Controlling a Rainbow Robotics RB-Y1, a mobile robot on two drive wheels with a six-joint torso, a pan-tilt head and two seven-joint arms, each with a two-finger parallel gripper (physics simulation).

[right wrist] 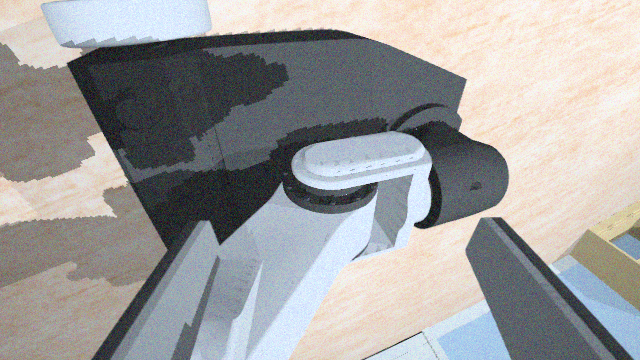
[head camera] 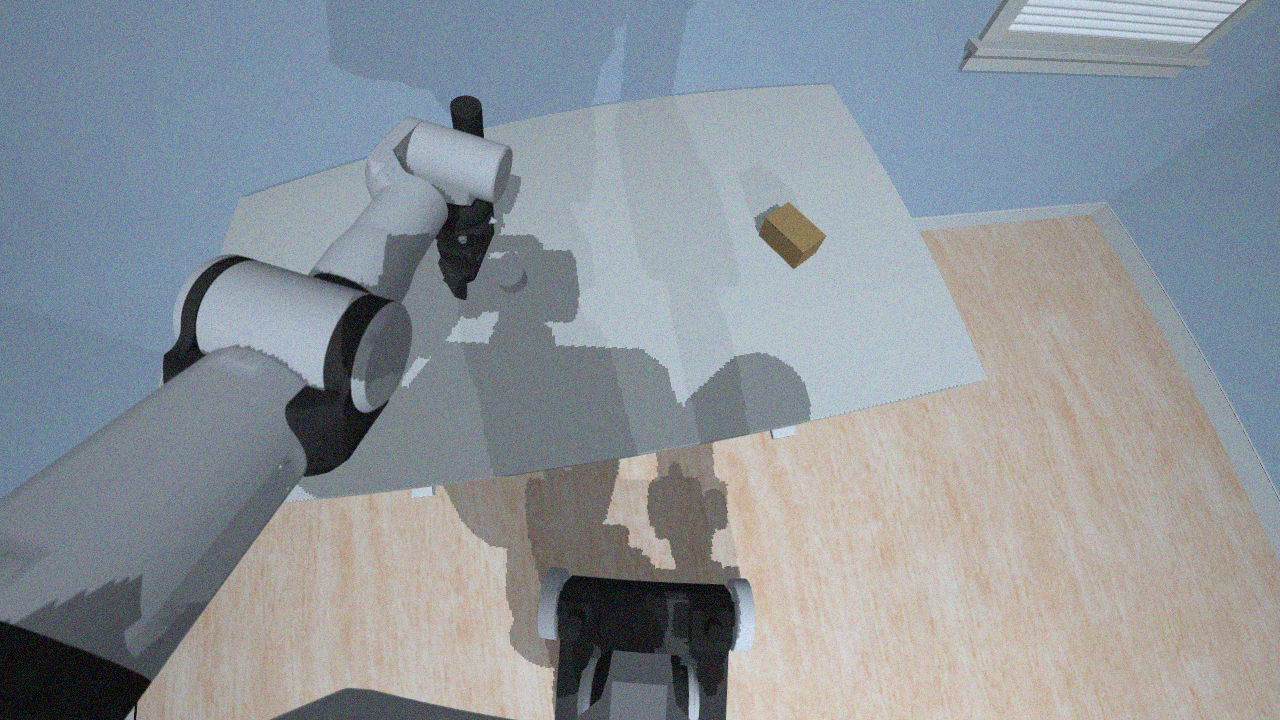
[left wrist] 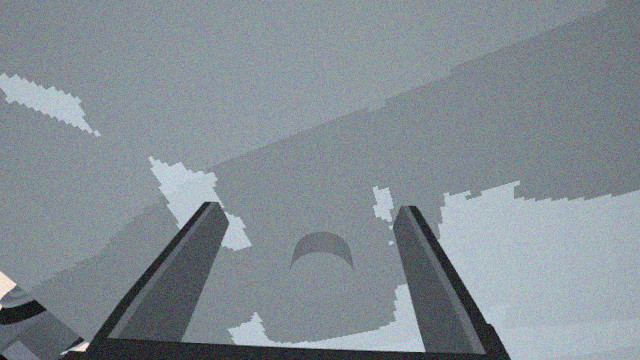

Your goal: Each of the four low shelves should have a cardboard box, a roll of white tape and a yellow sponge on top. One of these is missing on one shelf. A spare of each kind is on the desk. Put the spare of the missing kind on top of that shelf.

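Pixels of known places: left gripper, fingertip midpoint: (head camera: 472, 268) (left wrist: 309, 214); right gripper, fingertip midpoint: (right wrist: 343, 236); robot's base, origin of the base link: (head camera: 646, 601).
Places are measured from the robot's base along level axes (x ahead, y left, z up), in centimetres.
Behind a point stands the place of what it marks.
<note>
The roll of white tape (head camera: 515, 282) @[x 66.1, y 23.9, z 74.5 cm] (left wrist: 321, 242) @[x 68.2, y 27.9, z 73.4 cm] sits in shadow on the pale desk (head camera: 877, 331) @[x 61.0, y -37.2, z 72.1 cm] (left wrist: 575, 250) @[x 89.1, y 23.6, z 72.1 cm]; its curved side shows as a darker arc. My left gripper (head camera: 461, 291) @[x 68.1, y 31.8, z 75.7 cm] (left wrist: 309, 214) @[x 68.1, y 31.8, z 75.7 cm] is open and empty above the desk, left of the roll in the head view. In the left wrist view the roll lies below, between the lines of the two fingers. The cardboard box (head camera: 792, 234) @[x 75.6, y -21.9, z 77.1 cm] rests on the right part of the desk in the head view. My right gripper (right wrist: 343, 236) @[x -14.8, y -20.9, z 51.1 cm] is open and empty, over the robot's own base. The yellow sponge and the four low shelves cannot be made out.
The robot's dark base (head camera: 648, 617) @[x 1.0, y -0.8, z 19.1 cm] (right wrist: 325, 80) @[x -25.8, y -16.7, z 17.0 cm] stands on the wooden floor (head camera: 984, 537) @[x 18.9, y -116.8, z 0.1 cm] (right wrist: 550, 60) @[x -106.4, y -12.6, z 0.1 cm], before the desk's near edge. Blue walls rise behind the desk, with a window (head camera: 1109, 22) @[x 145.2, y -114.0, z 89.2 cm] at top right. A tan frame (right wrist: 612, 260) @[x -252.2, y 127.4, z 23.7 cm] shows at the right of the right wrist view.
</note>
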